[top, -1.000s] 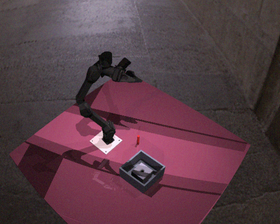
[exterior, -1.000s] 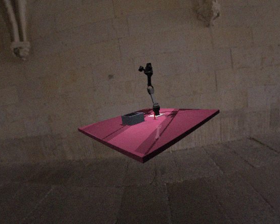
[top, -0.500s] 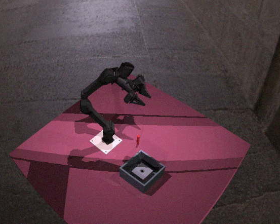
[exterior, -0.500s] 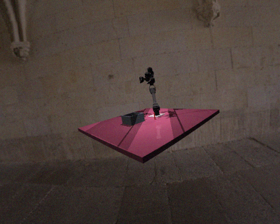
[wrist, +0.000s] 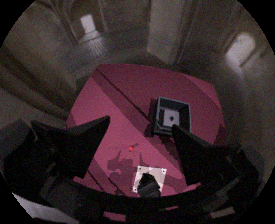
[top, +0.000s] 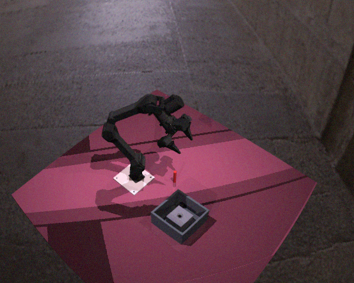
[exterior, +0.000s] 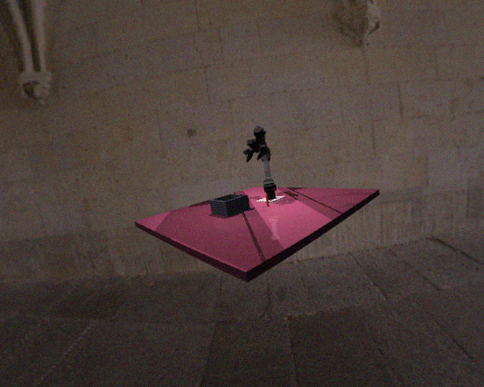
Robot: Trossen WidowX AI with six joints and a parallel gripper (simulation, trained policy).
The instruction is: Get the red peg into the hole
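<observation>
Right now my gripper tip is 70 mm past the red peg, 10 mm to the right of it and 280 mm above it. From my gripper tip the other things lie so: grey box 140 mm ahead, 140 mm to the right, 290 mm below; then grey plate 140 mm ahead, 140 mm to the right, 270 mm below.
</observation>
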